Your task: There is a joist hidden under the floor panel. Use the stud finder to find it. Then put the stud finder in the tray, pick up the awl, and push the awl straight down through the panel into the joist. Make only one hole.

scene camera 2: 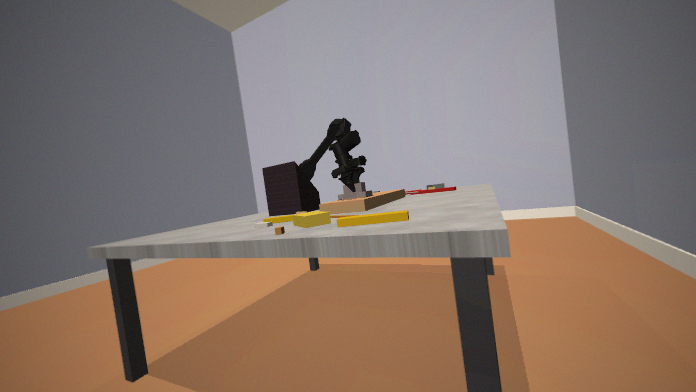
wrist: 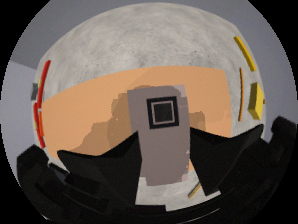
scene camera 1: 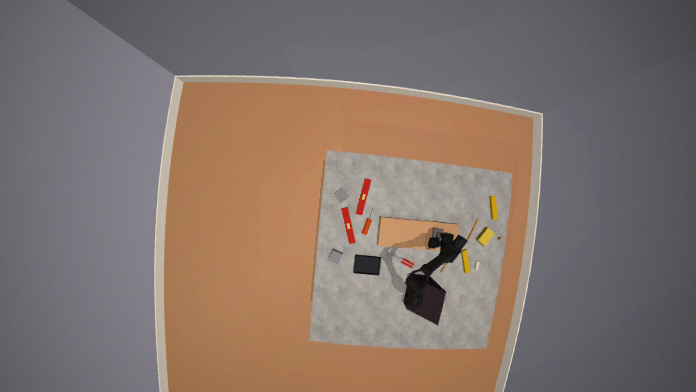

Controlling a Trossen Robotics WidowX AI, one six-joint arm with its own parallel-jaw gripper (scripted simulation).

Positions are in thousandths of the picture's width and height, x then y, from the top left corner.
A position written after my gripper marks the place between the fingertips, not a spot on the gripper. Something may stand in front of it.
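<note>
You'd find my gripper (scene camera 2: 512,489) (wrist: 542,583) here, and I can see a stud finder (wrist: 555,658) too. There's also a yellow bar (scene camera 2: 568,552).
</note>
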